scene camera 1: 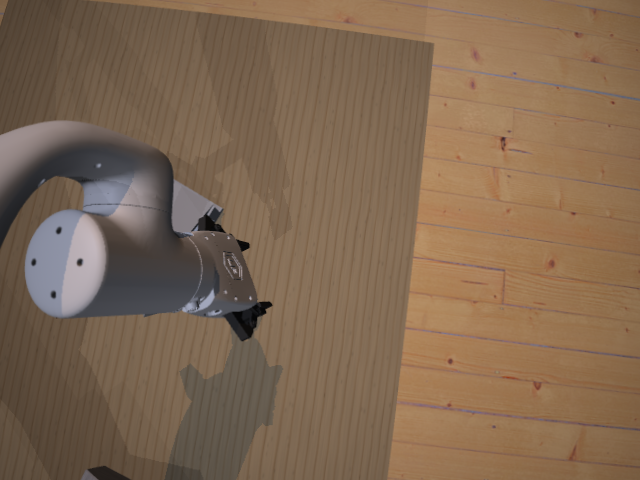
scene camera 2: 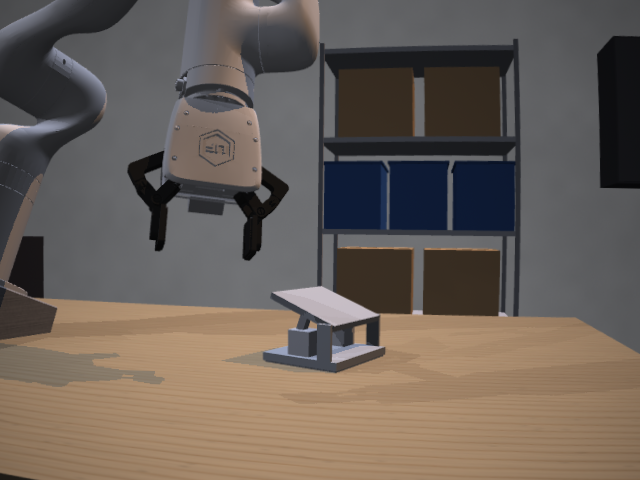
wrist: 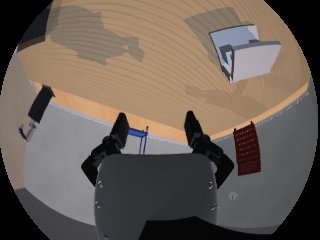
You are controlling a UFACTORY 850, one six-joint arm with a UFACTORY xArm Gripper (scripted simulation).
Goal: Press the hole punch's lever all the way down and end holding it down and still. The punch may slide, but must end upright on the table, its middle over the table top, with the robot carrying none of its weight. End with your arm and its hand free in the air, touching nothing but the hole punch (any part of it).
Path:
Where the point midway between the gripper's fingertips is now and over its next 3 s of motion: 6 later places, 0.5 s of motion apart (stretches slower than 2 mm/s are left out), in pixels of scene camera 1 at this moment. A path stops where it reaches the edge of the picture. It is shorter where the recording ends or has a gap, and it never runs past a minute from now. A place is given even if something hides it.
My gripper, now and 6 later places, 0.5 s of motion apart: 252,278; 183,233; 138,216; 137,216; 142,218; 147,220; 151,222

